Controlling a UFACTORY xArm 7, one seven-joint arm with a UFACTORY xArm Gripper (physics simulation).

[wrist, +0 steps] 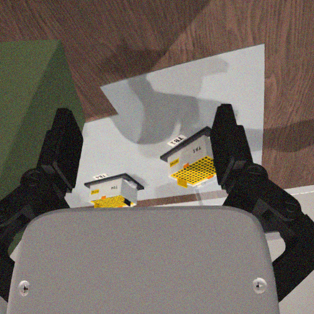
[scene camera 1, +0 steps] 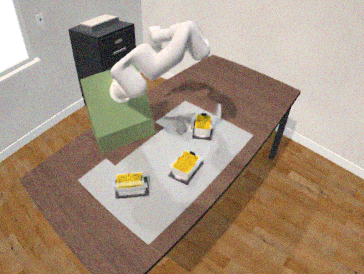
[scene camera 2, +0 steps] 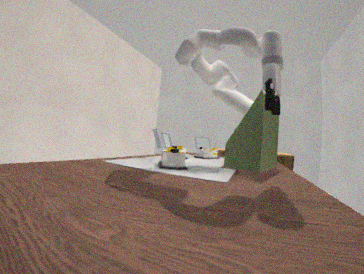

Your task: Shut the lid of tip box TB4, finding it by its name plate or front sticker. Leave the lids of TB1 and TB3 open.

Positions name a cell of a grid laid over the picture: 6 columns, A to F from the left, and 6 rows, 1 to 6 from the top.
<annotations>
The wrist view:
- my gripper: C3
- grey mat: C3
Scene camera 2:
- my gripper: E3
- grey mat: D4
</annotations>
